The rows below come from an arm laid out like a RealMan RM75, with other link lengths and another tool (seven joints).
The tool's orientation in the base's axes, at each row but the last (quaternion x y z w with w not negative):
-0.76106, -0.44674, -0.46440, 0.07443
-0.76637, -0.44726, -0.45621, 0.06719
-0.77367, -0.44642, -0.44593, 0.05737
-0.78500, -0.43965, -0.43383, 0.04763
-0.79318, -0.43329, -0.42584, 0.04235
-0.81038, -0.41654, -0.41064, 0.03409
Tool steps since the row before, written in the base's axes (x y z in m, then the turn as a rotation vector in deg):
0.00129, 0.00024, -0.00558, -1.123, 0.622, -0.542
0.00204, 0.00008, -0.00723, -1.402, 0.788, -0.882
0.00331, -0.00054, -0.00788, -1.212, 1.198, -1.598
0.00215, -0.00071, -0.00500, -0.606, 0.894, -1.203
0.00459, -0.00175, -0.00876, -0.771, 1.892, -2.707
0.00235, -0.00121, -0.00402, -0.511, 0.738, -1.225
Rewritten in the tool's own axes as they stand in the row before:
-0.00395, -0.00086, 0.00406, -0.230, -1.372, -0.088
-0.00507, -0.00073, 0.00550, -0.435, -1.782, 0.014
-0.00551, 0.00034, 0.00655, -0.665, -2.106, 0.761
-0.00357, 0.00047, 0.00415, -0.433, -1.357, 0.765
-0.00618, 0.00176, 0.00772, -0.898, -2.550, 2.048
-0.00283, 0.00129, 0.00367, -0.534, -1.191, 0.777

